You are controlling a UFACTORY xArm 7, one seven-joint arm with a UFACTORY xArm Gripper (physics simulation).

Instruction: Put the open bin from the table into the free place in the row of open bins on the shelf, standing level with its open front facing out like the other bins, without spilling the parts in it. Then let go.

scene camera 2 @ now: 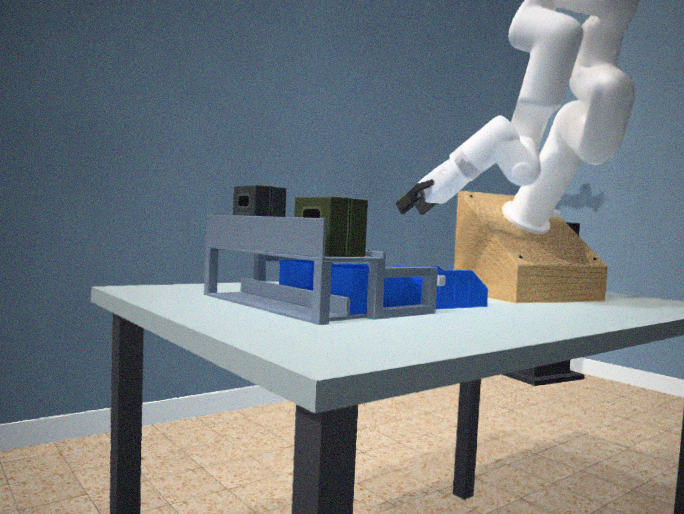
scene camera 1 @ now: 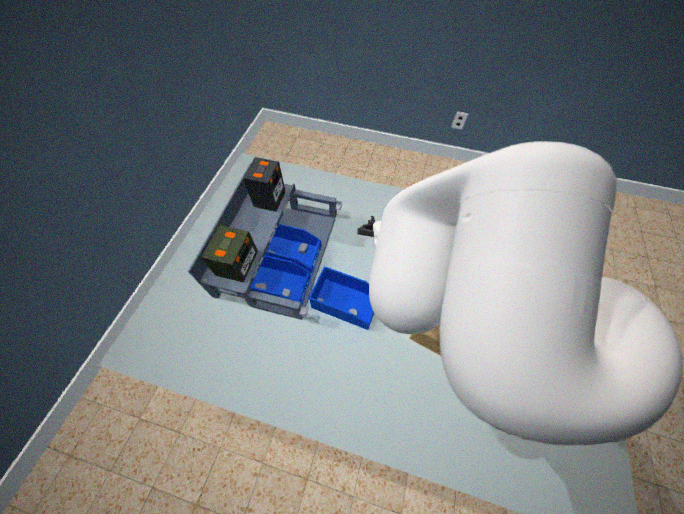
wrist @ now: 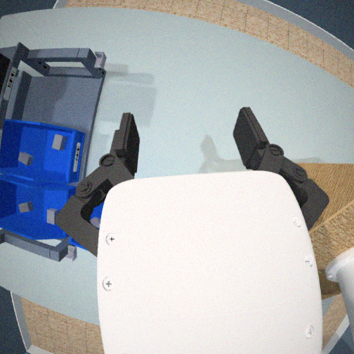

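Note:
The open blue bin stands upright on the table in front of the shelf's near end, with small grey parts inside; the arm and gripper partly hide it. Two blue bins, one beside the free place and one nearer the shelf's end, stand in the row on the shelf. The free place is the bare deck at the row's far end. My gripper is open and empty, above the table between shelf and arm base. Scene camera 1 shows part of it.
A dark box and an olive box stand on the shelf's upper rear level. Low side rails bound the front deck. The wooden arm base stands on the table.

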